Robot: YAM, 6 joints.
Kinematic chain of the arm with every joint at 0, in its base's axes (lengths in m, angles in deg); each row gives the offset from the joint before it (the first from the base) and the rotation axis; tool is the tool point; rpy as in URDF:
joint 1: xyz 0 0 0.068 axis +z
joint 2: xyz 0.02 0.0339 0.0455 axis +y
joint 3: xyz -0.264 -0.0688 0 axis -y
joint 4: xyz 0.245 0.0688 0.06 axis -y
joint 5: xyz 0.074 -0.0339 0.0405 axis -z
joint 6: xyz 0.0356 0 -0.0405 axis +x
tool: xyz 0 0 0 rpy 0 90 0
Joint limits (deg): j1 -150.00..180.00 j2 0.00..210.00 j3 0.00..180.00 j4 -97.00..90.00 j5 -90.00..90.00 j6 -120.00..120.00
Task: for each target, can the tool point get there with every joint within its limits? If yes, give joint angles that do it. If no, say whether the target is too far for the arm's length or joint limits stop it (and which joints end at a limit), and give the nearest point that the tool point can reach.
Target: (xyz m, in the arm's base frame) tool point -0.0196 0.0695 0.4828
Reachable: yes | joints 115.00 43.66 86.88 -56.35 19.03 -50.75
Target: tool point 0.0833 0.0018 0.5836
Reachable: yes | joints 19.56 61.11 116.79 -54.06 47.43 -68.33
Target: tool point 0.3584 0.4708 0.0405
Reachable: yes | joints 50.37 173.90 155.83 -37.08 -43.00 -63.47
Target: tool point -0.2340 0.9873 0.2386
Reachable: no: too far | nearest point -0.1478 0.6237 0.1916 | short by 0.377 m
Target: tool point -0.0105 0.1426 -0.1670
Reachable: yes | joints 101.81 170.50 49.02 -4.98 32.02 20.73
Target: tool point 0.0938 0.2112 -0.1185
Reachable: yes | joints 73.69 161.86 37.23 66.10 59.60 -66.21
